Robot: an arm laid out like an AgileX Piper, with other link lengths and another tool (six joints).
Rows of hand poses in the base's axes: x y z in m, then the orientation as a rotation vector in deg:
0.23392 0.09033 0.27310 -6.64 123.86 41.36
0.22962 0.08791 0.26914 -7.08 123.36 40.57
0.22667 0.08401 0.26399 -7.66 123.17 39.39
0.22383 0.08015 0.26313 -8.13 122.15 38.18
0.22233 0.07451 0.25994 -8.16 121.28 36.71
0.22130 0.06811 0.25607 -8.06 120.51 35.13
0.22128 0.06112 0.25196 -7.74 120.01 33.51
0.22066 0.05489 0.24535 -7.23 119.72 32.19
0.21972 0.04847 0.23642 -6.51 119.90 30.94
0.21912 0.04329 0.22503 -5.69 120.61 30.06
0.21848 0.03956 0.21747 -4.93 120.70 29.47
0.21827 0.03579 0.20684 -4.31 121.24 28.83
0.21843 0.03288 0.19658 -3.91 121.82 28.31
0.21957 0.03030 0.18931 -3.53 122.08 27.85
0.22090 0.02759 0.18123 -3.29 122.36 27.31
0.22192 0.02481 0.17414 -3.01 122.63 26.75
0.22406 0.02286 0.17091 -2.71 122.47 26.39
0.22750 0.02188 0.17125 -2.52 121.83 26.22
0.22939 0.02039 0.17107 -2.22 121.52 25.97
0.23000 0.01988 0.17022 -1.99 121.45 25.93
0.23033 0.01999 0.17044 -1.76 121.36 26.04
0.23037 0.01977 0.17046 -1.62 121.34 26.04
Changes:
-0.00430 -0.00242 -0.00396 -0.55 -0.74 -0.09
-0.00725 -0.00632 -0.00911 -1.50 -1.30 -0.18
-0.01009 -0.01018 -0.00997 -2.22 -2.62 -0.50
-0.01159 -0.01582 -0.01316 -3.02 -3.77 -1.20
-0.01262 -0.02222 -0.01703 -3.88 -4.81 -2.03
-0.01264 -0.02921 -0.02114 -4.78 -5.56 -2.98
-0.01326 -0.03544 -0.02775 -5.45 -6.00 -3.92
-0.01420 -0.04186 -0.03668 -6.13 -5.93 -4.90
-0.01480 -0.04704 -0.04807 -6.64 -5.27 -5.71
-0.01544 -0.05077 -0.05563 -6.82 -5.13 -6.47
-0.01565 -0.05454 -0.06626 -7.19 -4.61 -7.06
-0.01549 -0.05745 -0.07652 -7.56 -4.07 -7.44
-0.01435 -0.06003 -0.08379 -7.81 -3.82 -7.84
-0.01302 -0.06274 -0.09187 -8.18 -3.60 -8.17
-0.01200 -0.06552 -0.09896 -8.54 -3.38 -8.54
-0.00986 -0.06747 -0.10219 -8.65 -3.53 -8.92
-0.00642 -0.06845 -0.10185 -8.56 -4.12 -9.24
-0.00453 -0.06994 -0.10203 -8.56 -4.39 -9.61
-0.00392 -0.07045 -0.10288 -8.49 -4.41 -9.81
-0.00359 -0.07034 -0.10266 -8.31 -4.43 -9.94
-0.00355 -0.07056 -0.10264 -8.26 -4.41 -10.05

